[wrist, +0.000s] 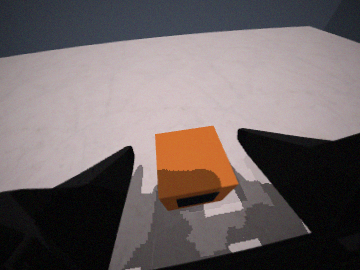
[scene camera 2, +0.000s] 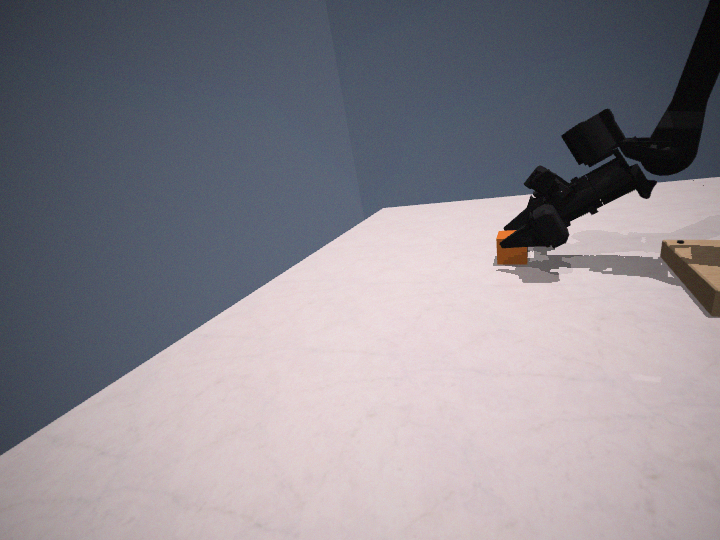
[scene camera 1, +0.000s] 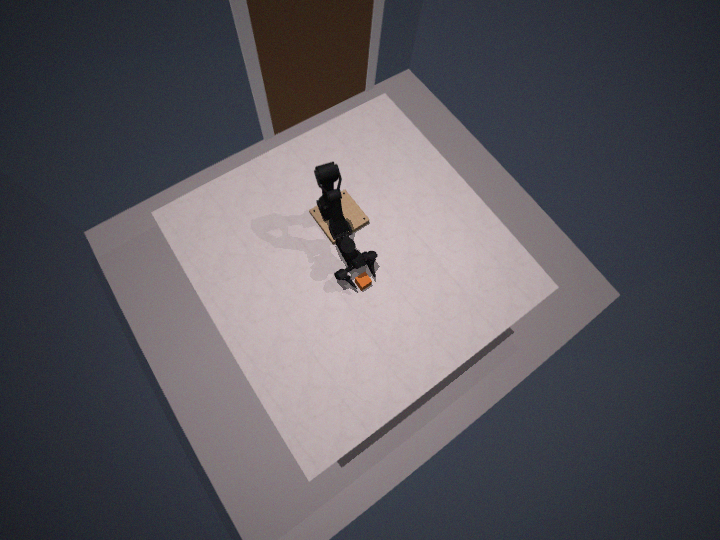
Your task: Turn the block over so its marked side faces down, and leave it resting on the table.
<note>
My gripper [scene camera 2: 502, 237] is open, with nothing in its grasp. I also see an orange block [wrist: 192, 167].
My gripper shows as well in the wrist view [wrist: 186, 142] and in scene camera 1 [scene camera 1: 365, 282].
</note>
